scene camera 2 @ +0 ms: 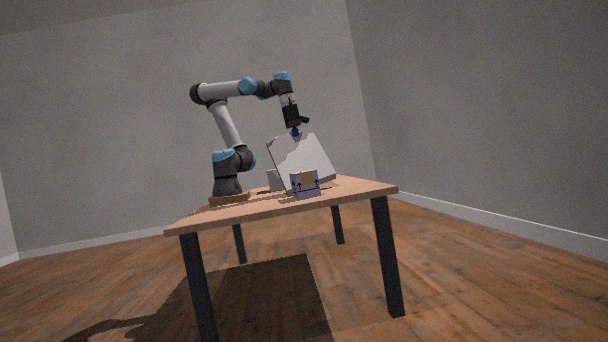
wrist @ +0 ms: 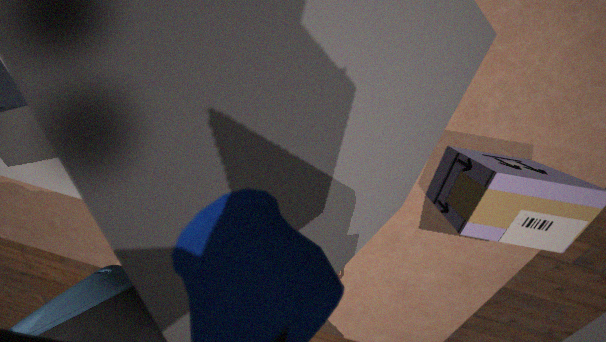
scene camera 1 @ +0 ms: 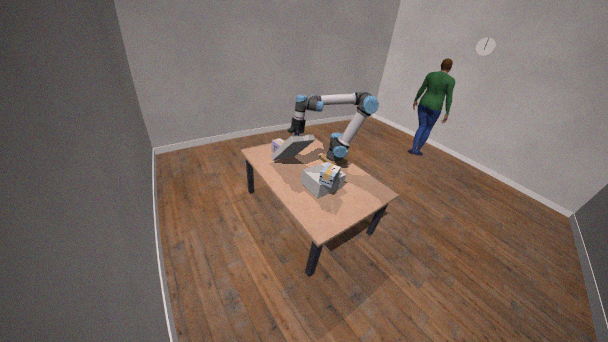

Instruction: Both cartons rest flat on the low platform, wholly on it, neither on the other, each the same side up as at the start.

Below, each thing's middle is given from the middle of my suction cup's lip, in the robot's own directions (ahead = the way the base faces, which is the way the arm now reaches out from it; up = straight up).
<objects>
I see the low grey platform [scene camera 2: 290,154] 10 mm behind my suction cup, 60 mm to the right of it and 130 mm below it. Also, from my suction cup: tall grey block [scene camera 1: 310,176]: 20 mm behind, 300 mm to the left, 230 mm below.
</objects>
